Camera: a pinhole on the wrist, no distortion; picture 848 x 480 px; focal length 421.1 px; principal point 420.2 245.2 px. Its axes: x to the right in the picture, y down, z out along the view. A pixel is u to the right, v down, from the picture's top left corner.
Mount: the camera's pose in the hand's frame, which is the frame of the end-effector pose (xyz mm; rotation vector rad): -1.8 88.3 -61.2 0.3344 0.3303 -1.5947
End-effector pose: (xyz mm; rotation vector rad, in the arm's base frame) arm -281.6 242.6 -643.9 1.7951 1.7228 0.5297
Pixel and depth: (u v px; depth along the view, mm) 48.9 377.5 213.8
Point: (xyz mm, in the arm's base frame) -10.8 285.9 -698.2
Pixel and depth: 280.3 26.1 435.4
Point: -2.2 -36.7 -880.1
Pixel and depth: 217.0 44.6 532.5
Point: 131.8 -77.6 -936.3
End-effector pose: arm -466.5 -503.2 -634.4 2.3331 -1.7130 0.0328
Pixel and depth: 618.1 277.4 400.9
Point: -256.5 -495.3 -898.3
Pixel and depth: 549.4 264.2 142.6
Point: -463.2 -511.8 -685.6
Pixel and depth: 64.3 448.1 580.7
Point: -728.6 -998.2 -1181.0
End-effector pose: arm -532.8 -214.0 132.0 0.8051 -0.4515 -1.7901
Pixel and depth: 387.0 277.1 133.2
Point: -551.1 -240.9 202.8
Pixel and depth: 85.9 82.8 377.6
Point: -649.5 -193.3 597.4
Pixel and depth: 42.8 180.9 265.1
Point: -589.4 -274.2 465.4
